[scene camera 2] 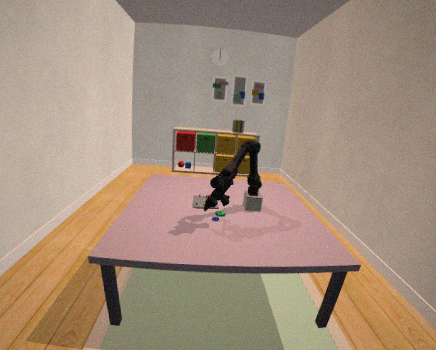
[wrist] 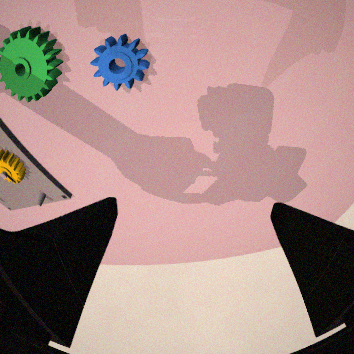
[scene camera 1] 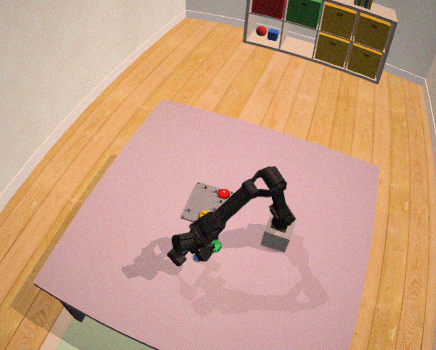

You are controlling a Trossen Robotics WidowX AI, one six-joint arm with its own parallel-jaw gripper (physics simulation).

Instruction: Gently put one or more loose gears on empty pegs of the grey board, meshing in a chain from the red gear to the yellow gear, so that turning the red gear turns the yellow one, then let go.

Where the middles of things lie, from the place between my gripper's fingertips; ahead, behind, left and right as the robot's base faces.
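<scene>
The green gear [wrist: 35, 62] is 110 mm to the right of my hand, 90 mm behind it and 80 mm below it. The grey board [scene camera 1: 201, 199] sits 300 mm to the right of my hand, 10 mm ahead of it and 90 mm below it. As for the blue gear [wrist: 107, 68], my hand is 60 mm past it, 40 mm to the left of it and 80 mm above it.
</scene>
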